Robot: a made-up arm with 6 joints.
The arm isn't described. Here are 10 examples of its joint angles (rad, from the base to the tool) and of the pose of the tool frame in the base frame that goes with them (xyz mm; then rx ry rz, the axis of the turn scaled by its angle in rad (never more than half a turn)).
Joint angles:
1: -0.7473 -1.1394 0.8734 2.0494 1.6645 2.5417
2: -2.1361 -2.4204 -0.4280 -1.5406 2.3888 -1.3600
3: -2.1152 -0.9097 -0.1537 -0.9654 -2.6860 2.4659
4: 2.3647 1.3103 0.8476 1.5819 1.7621 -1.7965
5: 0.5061 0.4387 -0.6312 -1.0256 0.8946 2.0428
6: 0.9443 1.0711 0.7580 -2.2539 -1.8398 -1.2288
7: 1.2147 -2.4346 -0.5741 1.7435 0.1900 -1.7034
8: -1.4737 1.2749 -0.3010 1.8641 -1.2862 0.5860
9: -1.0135 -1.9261 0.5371 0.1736 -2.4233 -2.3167
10: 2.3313 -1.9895 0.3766 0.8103 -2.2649 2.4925
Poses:
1: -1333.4 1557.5 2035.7 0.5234 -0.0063 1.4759
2: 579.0 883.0 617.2 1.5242 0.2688 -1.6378
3: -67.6 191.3 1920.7 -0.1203 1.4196 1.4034
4: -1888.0 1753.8 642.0 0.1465 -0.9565 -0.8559
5: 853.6 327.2 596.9 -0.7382 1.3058 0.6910
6: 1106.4 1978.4 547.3 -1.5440 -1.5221 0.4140
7: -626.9 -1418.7 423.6 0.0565 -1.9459 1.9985
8: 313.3 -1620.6 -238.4 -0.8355 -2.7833 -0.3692
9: -1425.2 1754.0 632.7 1.2789 -2.3377 0.3972
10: 1685.2 -1522.6 513.3 -2.0937 -0.3898 1.7709
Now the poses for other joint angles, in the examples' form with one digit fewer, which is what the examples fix.
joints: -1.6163 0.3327 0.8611 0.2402 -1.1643 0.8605
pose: -321 -1412 2470 0.753 0.968 -0.567
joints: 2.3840 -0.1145 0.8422 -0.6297 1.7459 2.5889
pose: -310 631 2766 0.339 -0.279 1.082
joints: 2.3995 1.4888 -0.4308 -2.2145 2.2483 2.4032
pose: -664 334 -373 -1.898 0.381 -0.426
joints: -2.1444 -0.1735 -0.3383 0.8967 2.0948 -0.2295
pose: -608 -690 1950 -1.155 0.329 0.312
